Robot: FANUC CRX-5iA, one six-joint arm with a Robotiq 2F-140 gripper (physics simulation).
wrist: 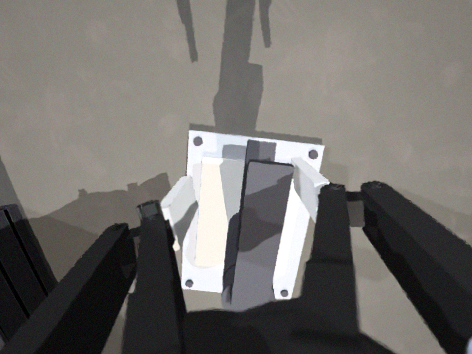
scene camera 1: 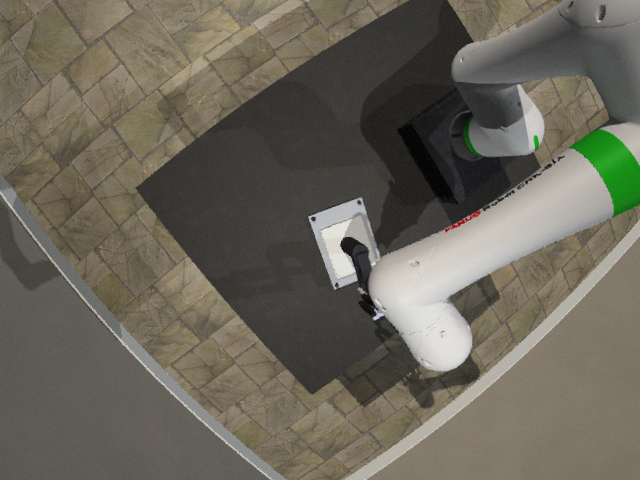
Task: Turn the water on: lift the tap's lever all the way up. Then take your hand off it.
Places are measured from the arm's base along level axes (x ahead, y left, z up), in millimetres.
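Pixels of known places: gripper, between the fingertips: [wrist: 242, 182]; arm's base, origin of its link: [scene camera 1: 469, 135].
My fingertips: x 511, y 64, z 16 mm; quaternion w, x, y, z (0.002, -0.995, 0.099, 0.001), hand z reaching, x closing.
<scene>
Ahead of a thing's pixels: the offset from my fingertips to its top centre. "spot": to the spot under its first point. Level surfaces: height alone.
The tap is black. In the scene camera view its dark arm [scene camera 1: 362, 266] runs from a rounded end over the white plate toward my gripper [scene camera 1: 373, 306], which is partly hidden by my arm. In the wrist view the lever @[3 mm back, 39 mm right, 32 mm up] [wrist: 266, 205] is a long dark grey bar in front of the white plate @[spot: 71 mm ahead, 21 mm right, 116 mm down] [wrist: 300, 150]. My gripper [wrist: 242, 182] is part-way open, with one pale fingertip pad on each side of the lever and visible gaps beside it. Nothing is held. The lever's near end is partly hidden behind the gripper's dark body, and its exact angle is hard to tell.
The white plate [scene camera 1: 320, 255] with a cream panel @[spot: 21 mm back, 146 mm right, 110 mm down] [scene camera 1: 333, 235] lies on the dark mat @[124 mm down] [scene camera 1: 222, 196]. The robot's black base block [scene camera 1: 431, 165] stands at the right. My white arm [scene camera 1: 496, 217] reaches over the mat's right part. Stone tiles [scene camera 1: 149, 46] surround the mat.
</scene>
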